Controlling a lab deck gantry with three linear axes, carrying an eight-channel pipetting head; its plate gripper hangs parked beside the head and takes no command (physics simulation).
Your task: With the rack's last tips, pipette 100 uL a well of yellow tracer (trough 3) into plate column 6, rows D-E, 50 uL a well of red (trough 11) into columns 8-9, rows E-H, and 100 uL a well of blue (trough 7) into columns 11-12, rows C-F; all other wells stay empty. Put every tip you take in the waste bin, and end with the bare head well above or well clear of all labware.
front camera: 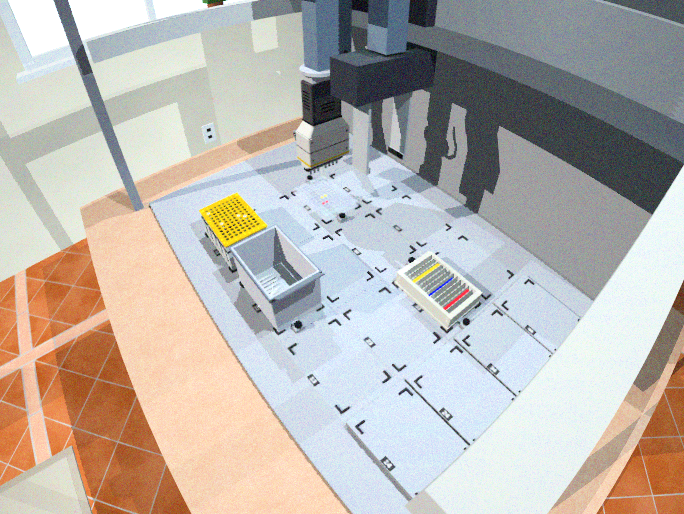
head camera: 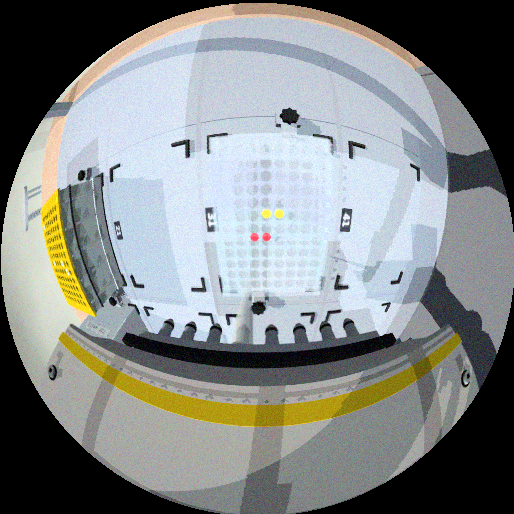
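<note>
The pipetting head hangs at the back left by the clear plate. In the head view one pale tip is on a middle nozzle, with no colour visible in it. Column 6 holds yellow in rows D-E; column 8 holds red in rows E-F. The yellow rack holds several pale tips. The grey waste bin stands beside it. The trough block shows yellow, blue and red liquid. The parked gripper has its fingers apart, nothing between.
Black knobs stand at both ends of the plate. A grey upright post stands at the left deck corner, and a white beam crosses the front right. Pale strips show inside the bin; I cannot tell what they are.
</note>
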